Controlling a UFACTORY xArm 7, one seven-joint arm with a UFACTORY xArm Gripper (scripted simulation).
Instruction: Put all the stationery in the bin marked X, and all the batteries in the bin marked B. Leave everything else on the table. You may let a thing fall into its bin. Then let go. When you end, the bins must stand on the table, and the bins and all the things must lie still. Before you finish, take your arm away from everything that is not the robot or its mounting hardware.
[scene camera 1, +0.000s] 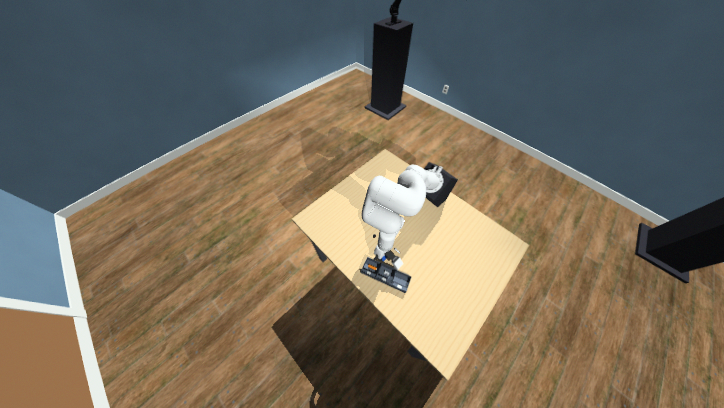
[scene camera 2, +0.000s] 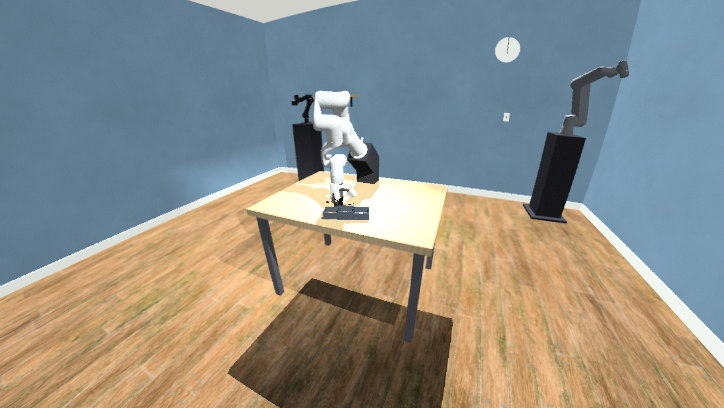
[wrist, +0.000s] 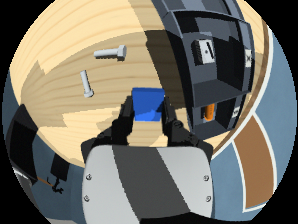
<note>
In view: my gripper (wrist: 147, 104) and a blue block (wrist: 147, 102).
</note>
